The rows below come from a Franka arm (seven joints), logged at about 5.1 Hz.
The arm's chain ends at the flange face. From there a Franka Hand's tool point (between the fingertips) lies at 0.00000 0.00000 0.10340 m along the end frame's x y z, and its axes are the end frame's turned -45 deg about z.
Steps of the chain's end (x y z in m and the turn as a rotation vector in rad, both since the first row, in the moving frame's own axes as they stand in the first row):
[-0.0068, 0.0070, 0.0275, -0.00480, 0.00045, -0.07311]
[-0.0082, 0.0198, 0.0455, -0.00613, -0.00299, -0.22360]
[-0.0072, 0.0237, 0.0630, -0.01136, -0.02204, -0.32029]
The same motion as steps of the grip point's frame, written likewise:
[-0.0101, 0.0005, 0.0275, -0.00371, -0.00308, -0.07311]
[-0.0204, 0.0085, 0.0455, -0.00222, -0.00645, -0.22360]
[-0.0244, 0.0113, 0.0630, 0.00755, -0.02362, -0.32029]

